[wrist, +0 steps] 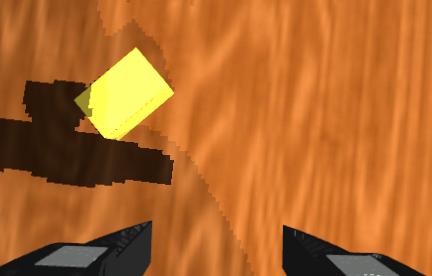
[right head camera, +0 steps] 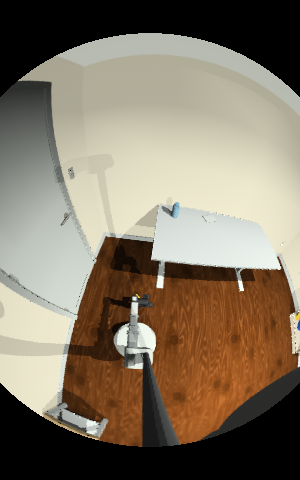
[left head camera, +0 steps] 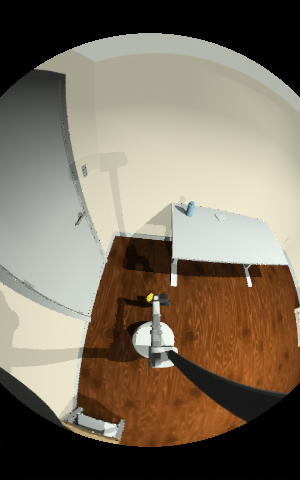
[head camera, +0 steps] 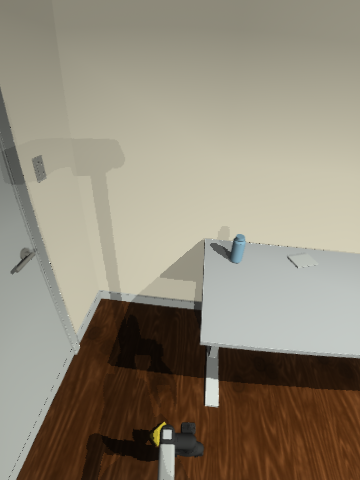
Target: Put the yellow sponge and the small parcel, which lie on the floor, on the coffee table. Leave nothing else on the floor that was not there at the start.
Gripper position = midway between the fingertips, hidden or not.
Note:
In view: the gripper [wrist: 216, 243], a grey door [left head camera: 59, 260] and a grey desk [head camera: 264, 303].
The grey door is seen too in the right head camera view [right head camera: 53, 260] and in the head camera view [head camera: 45, 342]. The grey desk is seen too in the right head camera view [right head camera: 229, 241] and in the left head camera view [left head camera: 242, 239].

